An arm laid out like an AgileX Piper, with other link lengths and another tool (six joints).
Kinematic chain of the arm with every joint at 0, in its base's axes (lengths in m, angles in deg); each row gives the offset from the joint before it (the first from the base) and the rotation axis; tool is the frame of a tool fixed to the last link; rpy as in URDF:
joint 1: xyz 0 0 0.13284 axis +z
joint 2: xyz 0 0 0 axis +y
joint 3: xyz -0.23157 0 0.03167 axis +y
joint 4: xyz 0.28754 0 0.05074 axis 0.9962 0 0.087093
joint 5: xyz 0 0 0 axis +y
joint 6: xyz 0.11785 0 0.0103 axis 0.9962 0 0.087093
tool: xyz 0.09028 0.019 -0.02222 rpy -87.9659 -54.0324 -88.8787
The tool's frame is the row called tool.
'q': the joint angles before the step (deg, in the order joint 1, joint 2, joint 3, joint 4, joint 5, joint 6). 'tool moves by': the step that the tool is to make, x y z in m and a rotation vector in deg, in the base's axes. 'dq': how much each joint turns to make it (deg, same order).
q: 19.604 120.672 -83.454 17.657 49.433 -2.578
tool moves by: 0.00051 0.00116 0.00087 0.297 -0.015 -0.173
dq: 0.000 0.000 -0.114 0.325 0.000 0.000
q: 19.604 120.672 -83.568 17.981 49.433 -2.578
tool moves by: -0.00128 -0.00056 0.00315 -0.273 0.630 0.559
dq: 0.000 0.001 -0.721 -0.333 1.476 0.001
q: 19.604 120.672 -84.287 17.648 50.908 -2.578
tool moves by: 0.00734 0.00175 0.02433 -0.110 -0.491 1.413
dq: 0.001 -0.727 -4.170 -1.111 4.598 0.320
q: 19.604 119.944 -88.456 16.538 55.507 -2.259
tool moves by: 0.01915 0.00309 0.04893 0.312 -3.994 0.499
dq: 0.000 -2.174 -6.901 -1.986 5.036 1.563
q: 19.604 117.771 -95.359 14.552 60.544 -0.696
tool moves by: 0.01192 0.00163 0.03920 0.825 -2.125 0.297
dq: -0.376 -0.426 -6.984 -0.405 5.138 0.697
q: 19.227 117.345 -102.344 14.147 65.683 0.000
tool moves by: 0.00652 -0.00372 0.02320 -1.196 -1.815 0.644
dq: 0.000 0.000 -4.825 -1.964 3.506 0.432
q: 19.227 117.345 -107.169 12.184 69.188 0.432
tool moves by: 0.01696 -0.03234 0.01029 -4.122 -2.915 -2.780
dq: -2.382 -0.431 -2.115 -5.114 0.912 0.952
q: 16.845 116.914 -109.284 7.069 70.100 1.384
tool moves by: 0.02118 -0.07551 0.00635 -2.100 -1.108 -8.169
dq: -8.865 -0.986 -0.065 -2.110 0.482 -0.598
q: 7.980 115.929 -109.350 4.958 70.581 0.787
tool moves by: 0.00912 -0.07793 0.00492 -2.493 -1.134 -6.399
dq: -8.918 -0.762 -0.041 -1.738 0.000 -2.619
